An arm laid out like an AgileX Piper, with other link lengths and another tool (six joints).
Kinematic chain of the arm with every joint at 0, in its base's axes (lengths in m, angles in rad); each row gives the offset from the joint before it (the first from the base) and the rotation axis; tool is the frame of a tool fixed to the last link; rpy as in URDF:
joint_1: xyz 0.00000 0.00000 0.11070 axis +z
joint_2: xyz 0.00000 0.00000 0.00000 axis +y
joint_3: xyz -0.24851 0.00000 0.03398 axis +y
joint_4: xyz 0.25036 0.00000 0.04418 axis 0.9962 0 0.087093
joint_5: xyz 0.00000 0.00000 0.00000 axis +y
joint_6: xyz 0.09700 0.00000 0.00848 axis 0.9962 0 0.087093
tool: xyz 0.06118 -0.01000 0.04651 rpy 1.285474 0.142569 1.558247
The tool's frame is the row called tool.
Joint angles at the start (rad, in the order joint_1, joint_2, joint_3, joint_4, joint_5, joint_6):
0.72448 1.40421 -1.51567 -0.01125 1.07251 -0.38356
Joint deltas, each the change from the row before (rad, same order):
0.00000 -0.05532 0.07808 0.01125 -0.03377 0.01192
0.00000 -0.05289 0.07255 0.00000 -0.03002 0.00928
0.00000 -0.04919 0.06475 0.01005 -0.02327 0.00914
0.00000 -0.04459 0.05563 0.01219 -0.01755 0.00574
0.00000 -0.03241 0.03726 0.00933 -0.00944 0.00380
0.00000 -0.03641 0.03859 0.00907 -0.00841 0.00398
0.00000 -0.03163 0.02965 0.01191 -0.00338 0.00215
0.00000 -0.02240 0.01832 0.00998 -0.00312 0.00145
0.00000 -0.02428 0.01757 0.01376 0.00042 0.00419
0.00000 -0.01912 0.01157 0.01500 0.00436 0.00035
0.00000 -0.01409 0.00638 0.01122 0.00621 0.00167
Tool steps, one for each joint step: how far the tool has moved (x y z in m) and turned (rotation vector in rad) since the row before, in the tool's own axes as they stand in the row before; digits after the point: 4 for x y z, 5 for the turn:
0.0066 -0.0087 -0.0053 -0.01445 -0.00039 0.01762
0.0053 -0.0093 -0.0053 -0.00904 -0.00678 0.00811
0.0060 -0.0084 -0.0051 -0.01080 0.00072 0.01509
0.0057 -0.0074 -0.0049 -0.01047 0.00312 0.01359
0.0040 -0.0051 -0.0040 -0.00762 0.00264 0.00994
0.0041 -0.0054 -0.0050 -0.00894 0.00171 0.00981
0.0038 -0.0040 -0.0049 -0.00926 0.00425 0.01005
0.0025 -0.0018 -0.0039 -0.01018 0.00251 0.00775
0.0029 -0.0018 -0.0045 -0.01082 0.00479 0.01308
0.0029 -0.0011 -0.0039 -0.00855 0.00783 0.01034
0.0021 -0.0006 -0.0032 -0.00567 0.00621 0.00897

